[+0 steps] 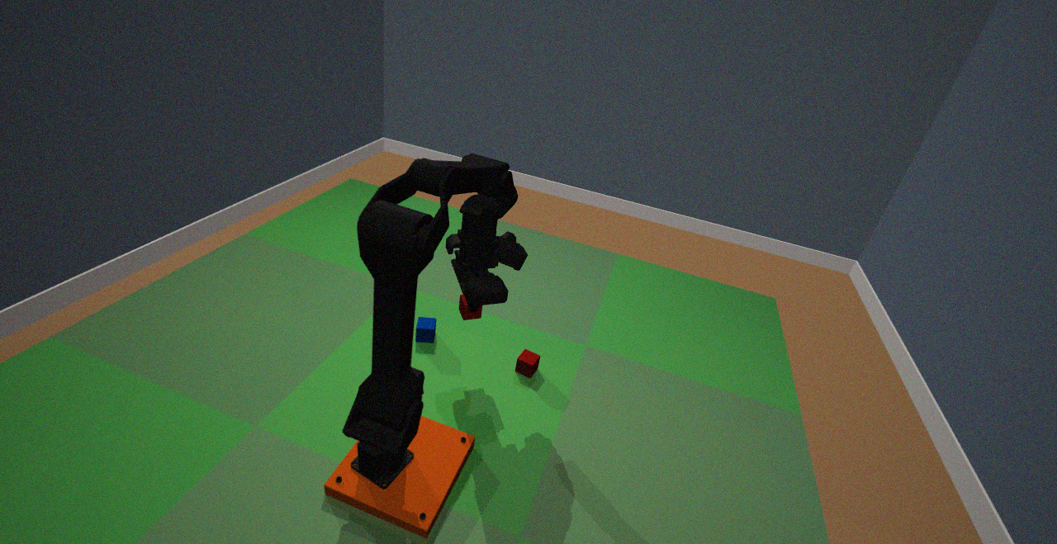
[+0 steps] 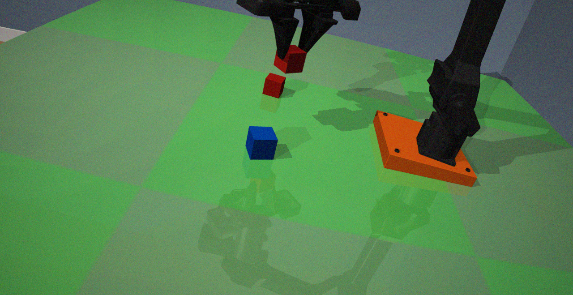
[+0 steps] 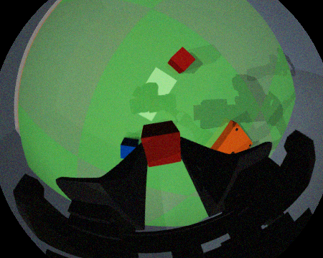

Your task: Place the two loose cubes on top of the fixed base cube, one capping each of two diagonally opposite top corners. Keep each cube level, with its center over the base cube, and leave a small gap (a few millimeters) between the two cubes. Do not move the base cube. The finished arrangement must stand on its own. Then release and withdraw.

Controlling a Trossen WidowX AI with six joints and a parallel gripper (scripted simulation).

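Now: gripper tip 10 cm above the blue base cube and 9 cm to the right of it.
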